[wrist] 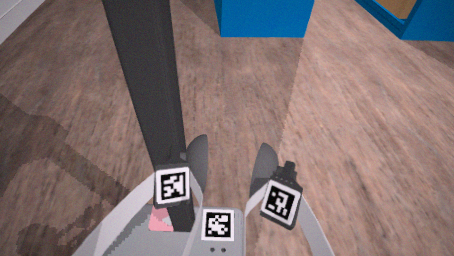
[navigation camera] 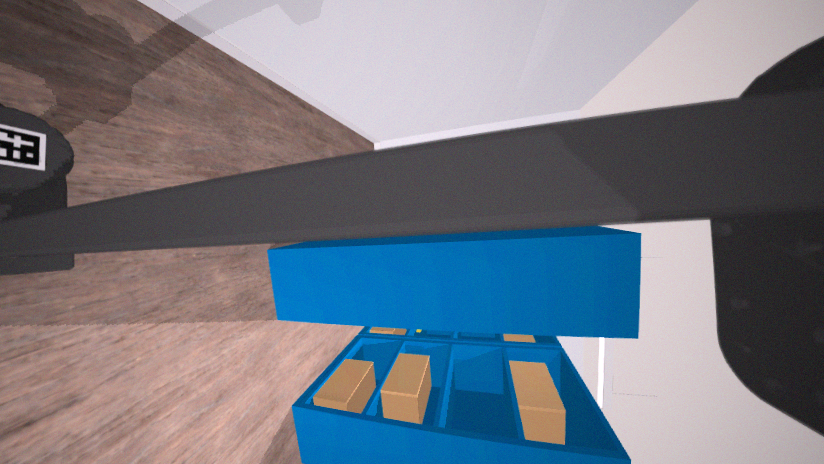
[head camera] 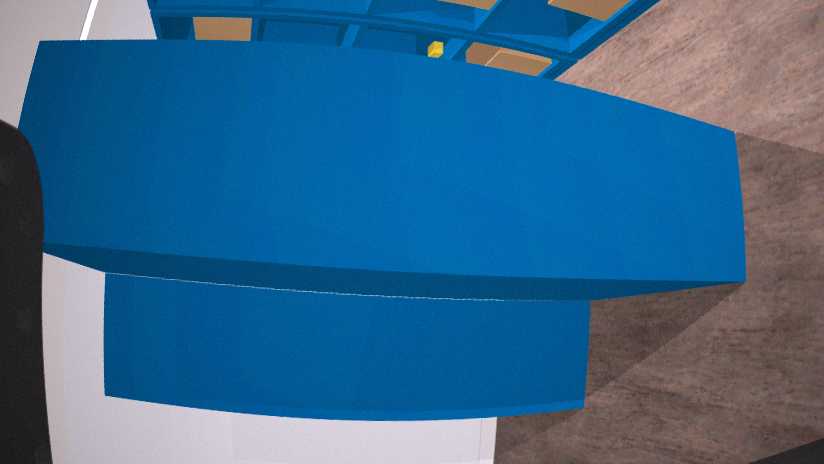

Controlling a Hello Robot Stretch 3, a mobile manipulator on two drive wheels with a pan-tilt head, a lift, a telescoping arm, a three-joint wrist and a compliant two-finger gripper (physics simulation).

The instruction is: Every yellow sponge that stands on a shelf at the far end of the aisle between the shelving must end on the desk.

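Places are measured from the robot's base along level axes (x ahead, y left, z up), in metres.
Where they show: gripper, fingertip midpoint: (wrist: 232, 158).
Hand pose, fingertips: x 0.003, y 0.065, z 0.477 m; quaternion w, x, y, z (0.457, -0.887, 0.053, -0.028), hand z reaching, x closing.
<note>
After its pixels a point has its place.
A small yellow sponge (head camera: 435, 49) @(x 0.980, y 2.603, z 0.570 m) (navigation camera: 418, 330) @(x 1.005, y 2.606, z 0.556 m) shows in a compartment of a blue shelf unit (head camera: 305, 20) @(x 0.916, y 2.250, z 1.220 m), near the top of the head view and very small in the navigation view. The near edge of a closer blue unit partly cuts off the head camera's view of that compartment. My gripper (wrist: 232, 158) @(x 0.004, y 0.065, z 0.477 m) is open and empty, low in the wrist view over the wooden floor, away from the sponge. The desk does not show in these views.
A blue shelving unit (head camera: 374, 172) @(x 0.161, y 1.179, z 1.088 m) (navigation camera: 455, 282) @(x 0.177, y 1.182, z 1.137 m) stands close. Another unit (navigation camera: 403, 440) @(x 1.128, y 1.299, z 0.783 m) holds cardboard boxes (navigation camera: 406, 389) @(x 1.019, y 1.593, z 0.718 m) (navigation camera: 539, 397) @(x 1.012, y 1.653, z 1.592 m). Blue shelving (wrist: 265, 20) @(x 0.200, y 1.185, z 0.092 m) (wrist: 432, 25) @(x 1.198, y 1.307, z 0.097 m) stands beyond the gripper. My dark mast (wrist: 145, 90) @(x -0.070, y 0.116, z 0.496 m) rises beside it. White walls stand beyond.
</note>
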